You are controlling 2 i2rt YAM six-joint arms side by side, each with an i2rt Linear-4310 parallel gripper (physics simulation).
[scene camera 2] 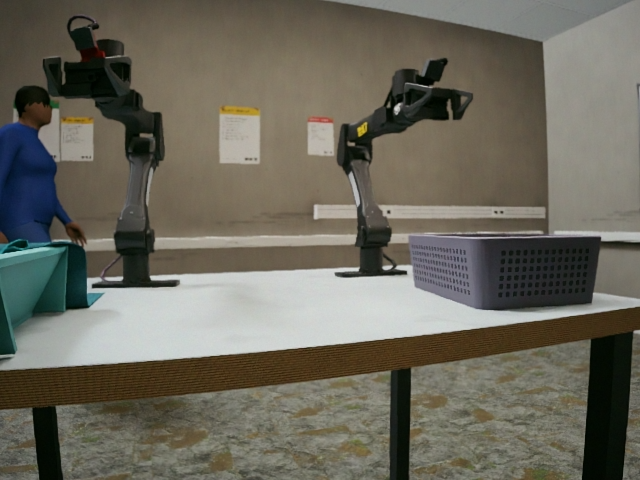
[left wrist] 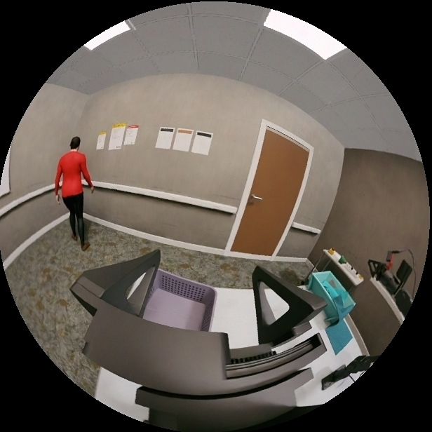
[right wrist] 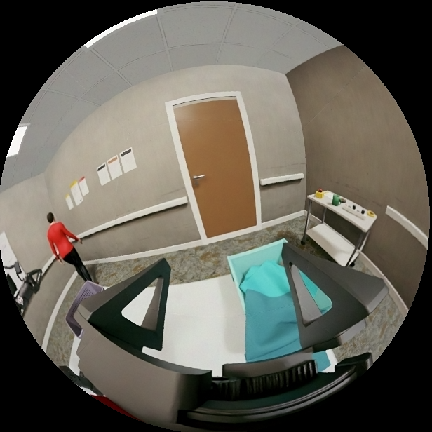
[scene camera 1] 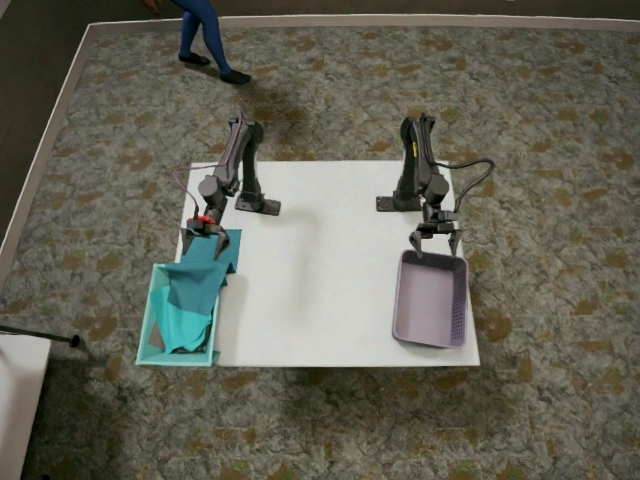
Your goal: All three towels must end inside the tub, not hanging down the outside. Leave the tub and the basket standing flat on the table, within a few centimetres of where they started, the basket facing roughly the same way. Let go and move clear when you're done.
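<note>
The turquoise tub point(scene camera 1: 142, 330) point(right wrist: 237, 278) stands at the left of the table in scene camera 1. A bright turquoise towel point(scene camera 1: 180, 321) point(right wrist: 265, 278) lies inside it. A dark teal towel point(scene camera 1: 199, 289) point(right wrist: 270, 320) lies partly inside, drapes over the tub's near-arm end and reaches the table outside. A grey-brown towel point(scene camera 1: 156, 336) shows partly under the bright one. The purple basket point(scene camera 1: 431, 304) point(scene camera 2: 542, 273) point(left wrist: 176, 310) stands upright at the right and looks empty. My right gripper point(scene camera 1: 202, 253) point(scene camera 2: 86, 77) is open, high above the dark towel. My left gripper point(scene camera 1: 435, 248) point(scene camera 2: 436, 103) is open, high near the basket's arm-side end.
The white table point(scene camera 1: 310, 310) point(scene camera 2: 232, 320) carries both arm bases. The tub and basket stand near its opposite side edges. A white cart point(right wrist: 327, 240) stands beyond the tub. One person point(scene camera 1: 206, 36) stands behind the arms, another point(left wrist: 72, 175) shows in the wrist views.
</note>
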